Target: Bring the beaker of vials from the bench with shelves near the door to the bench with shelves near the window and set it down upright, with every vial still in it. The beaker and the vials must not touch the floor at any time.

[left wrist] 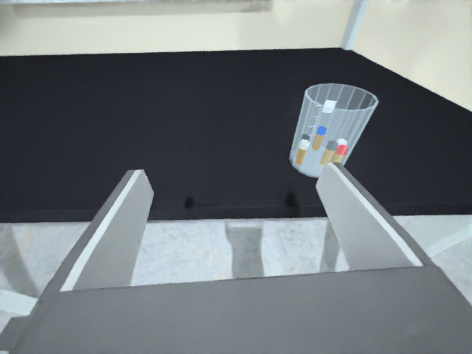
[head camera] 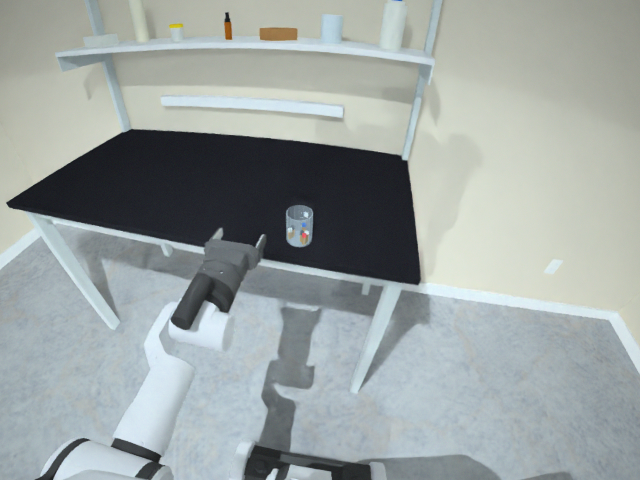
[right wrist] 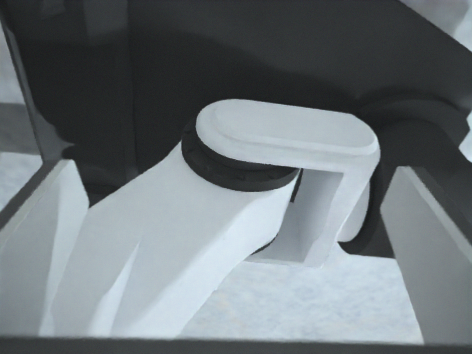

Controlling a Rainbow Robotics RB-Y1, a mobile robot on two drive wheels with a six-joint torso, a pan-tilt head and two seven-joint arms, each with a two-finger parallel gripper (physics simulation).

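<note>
The clear beaker (head camera: 299, 225) (left wrist: 334, 127) stands upright on the black top of a bench with shelves (head camera: 232, 175) (left wrist: 175, 115), near its front edge. Several small amber vials with white, blue, red and dark caps are inside it. My left gripper (head camera: 240, 236) (left wrist: 236, 178) is open and empty at the bench's front edge. The beaker is to the right of it, outside the fingers; in the left wrist view the right fingertip overlaps the beaker's lower edge. My right gripper (right wrist: 235, 184) is open, with no beaker between its fingers.
A shelf (head camera: 248, 44) above the bench holds several bottles, a jar, a brown box (head camera: 278, 34) and a pale blue container (head camera: 331, 28). A white rail (head camera: 248, 104) runs along the wall. Bench legs (head camera: 375, 338) (head camera: 77, 273) stand on the grey floor. The right wrist view shows white and black robot parts.
</note>
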